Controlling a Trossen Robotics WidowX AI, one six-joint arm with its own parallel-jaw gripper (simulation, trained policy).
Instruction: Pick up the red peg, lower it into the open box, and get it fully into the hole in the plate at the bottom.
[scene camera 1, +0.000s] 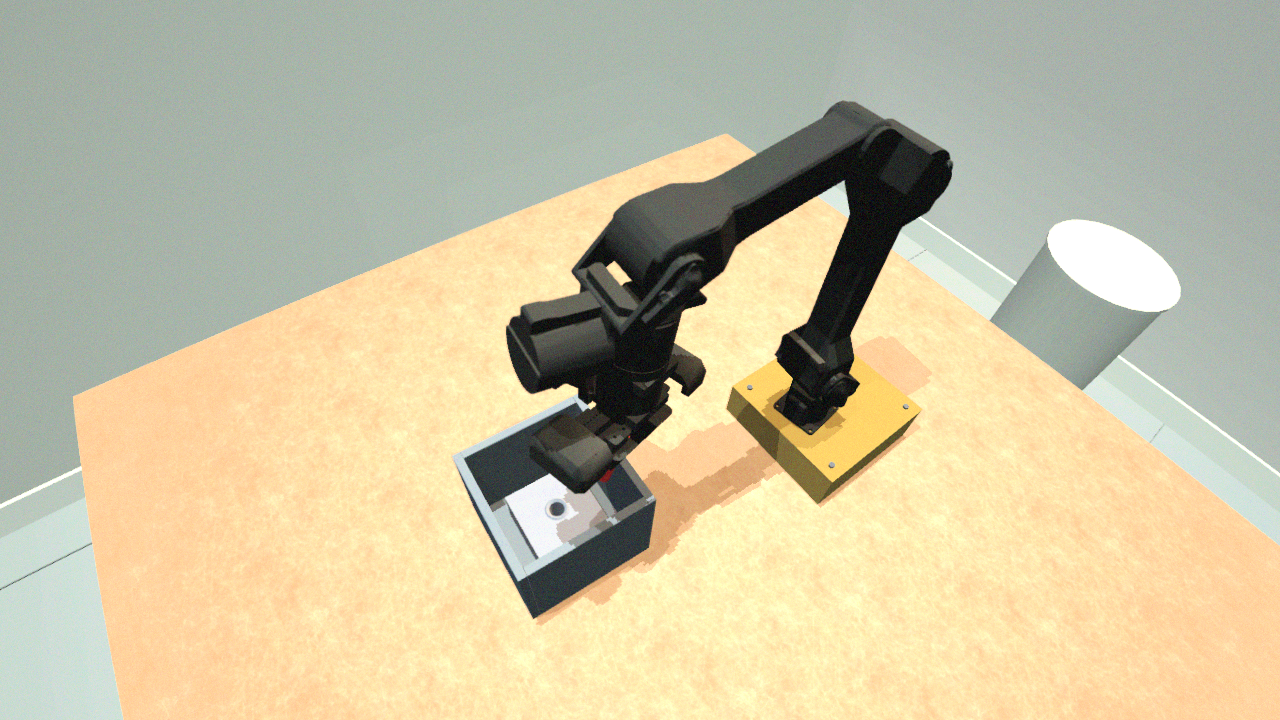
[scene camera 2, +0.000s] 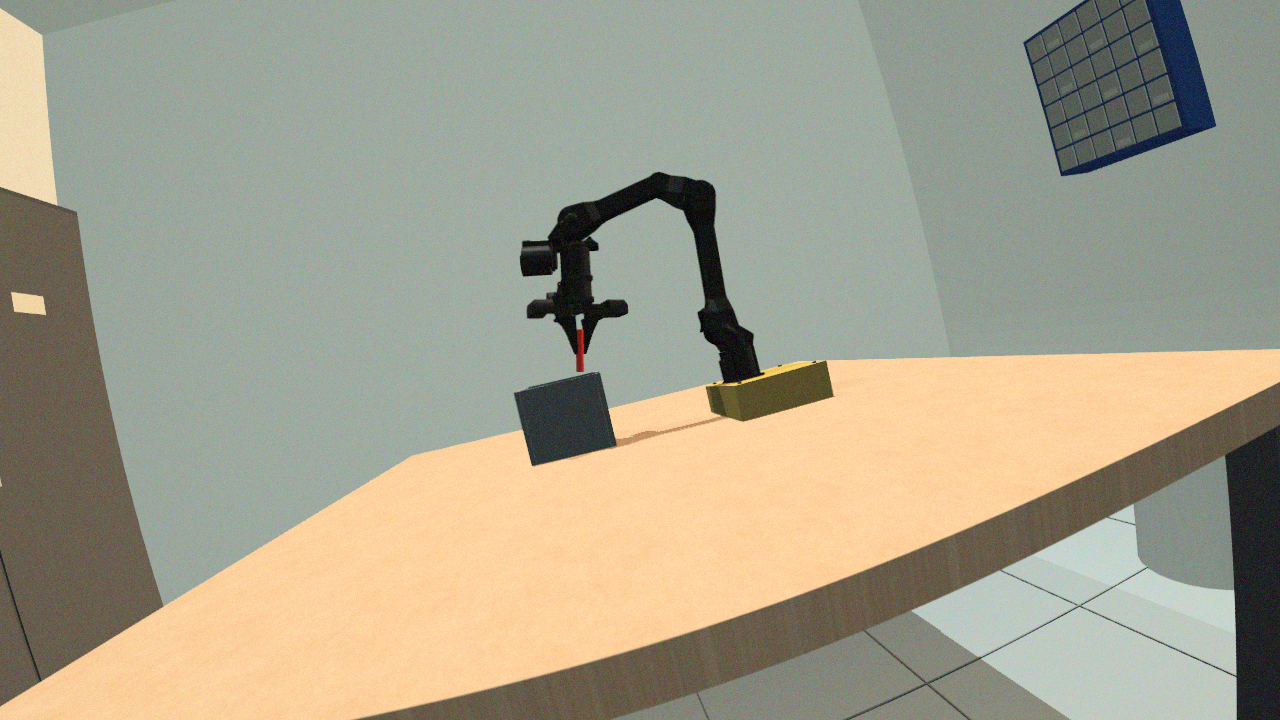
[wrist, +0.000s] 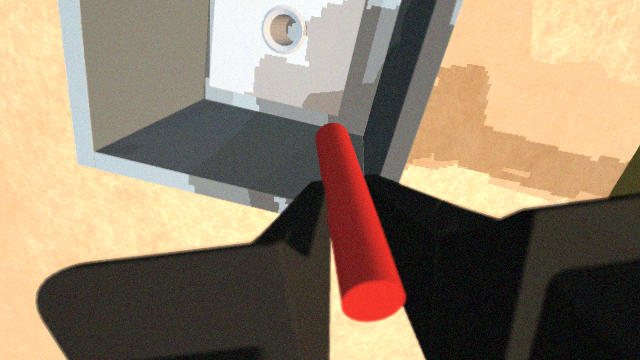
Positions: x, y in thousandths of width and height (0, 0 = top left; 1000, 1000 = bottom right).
Labels:
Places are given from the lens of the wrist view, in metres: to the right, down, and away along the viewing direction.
gripper (wrist: 537, 529): 0.01, 0.00, 0.11
grey box (wrist: 221, 288): -0.11, -0.04, 0.19
red peg (wrist: 579, 804): 0.01, 0.02, 0.07
The marked spots on the red peg and the grey box are 0.18 m apart.

